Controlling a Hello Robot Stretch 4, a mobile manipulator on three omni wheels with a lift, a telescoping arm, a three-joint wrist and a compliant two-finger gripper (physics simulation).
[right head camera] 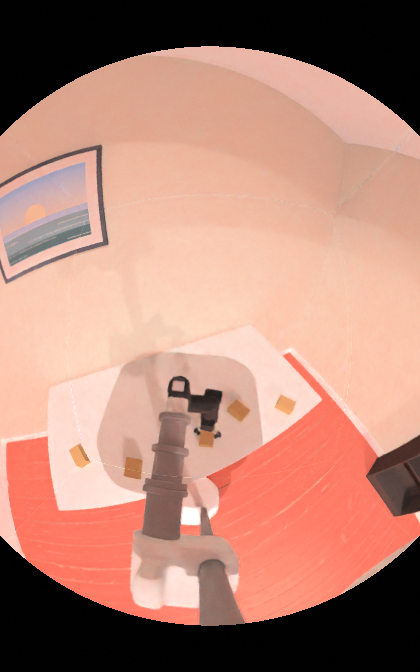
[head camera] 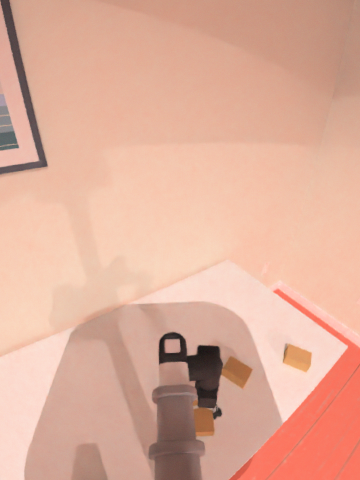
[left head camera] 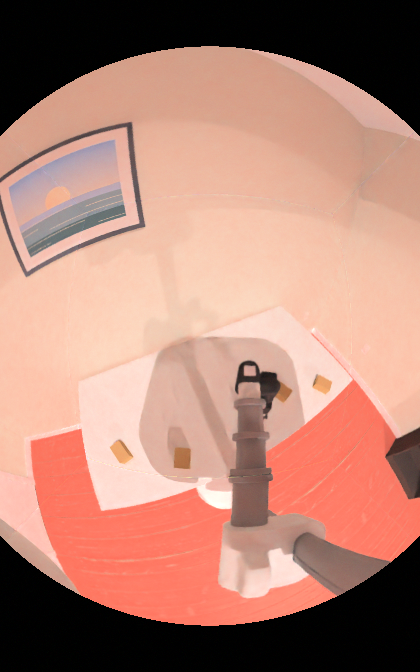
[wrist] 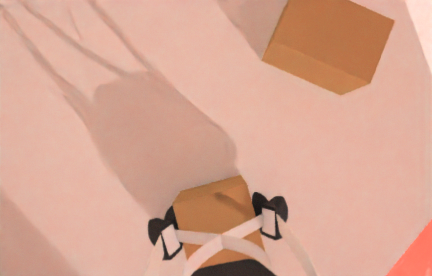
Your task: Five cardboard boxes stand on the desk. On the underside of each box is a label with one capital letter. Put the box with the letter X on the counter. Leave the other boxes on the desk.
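Frame: origin at the robot's base, x left, y up, z ahead, level; millimetres.
Seen in the pictures: gripper, between the fingertips: (head camera: pixel 202 414) (wrist: pixel 218 214).
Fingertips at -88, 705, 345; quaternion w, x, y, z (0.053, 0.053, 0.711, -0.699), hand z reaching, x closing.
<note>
Offsets run from my fingertips to a thing's top centre, as dx, dy, dz. Level surfaces: height alone.
My gripper (right head camera: pixel 207 434) (wrist: pixel 218 214) is shut on a cardboard box {+1, +48, -16} (wrist: pixel 215 210) (right head camera: pixel 206 439) (head camera: pixel 204 422), with one fingertip at each side of it. In the wrist view a shadow lies on the desk beyond the held box, so it appears to be above the desk {dy -13} (head camera: pixel 260 330) (left head camera: pixel 95 400) (right head camera: pixel 65 400). A second box {-145, +37, +123} (wrist: pixel 332 42) (head camera: pixel 237 372) (right head camera: pixel 238 410) (left head camera: pixel 283 392) stands near the gripper. A third box {-398, +37, +150} (head camera: pixel 298 358) (left head camera: pixel 322 384) (right head camera: pixel 285 404) stands at the right end. Two more boxes stand at the left, one (left head camera: pixel 121 451) (right head camera: pixel 79 456) and another (left head camera: pixel 182 458) (right head camera: pixel 133 467). No letters show.
The arm (head camera: pixel 175 425) (left head camera: pixel 250 460) (right head camera: pixel 167 465) reaches out over the desk. A dark brown piece of furniture (left head camera: pixel 407 462) (right head camera: pixel 397 480) stands at the right. A framed picture (left head camera: pixel 70 195) (right head camera: pixel 47 210) hangs on the wall. Red floor (left head camera: pixel 150 545) (right head camera: pixel 300 505) lies in front of the desk.
</note>
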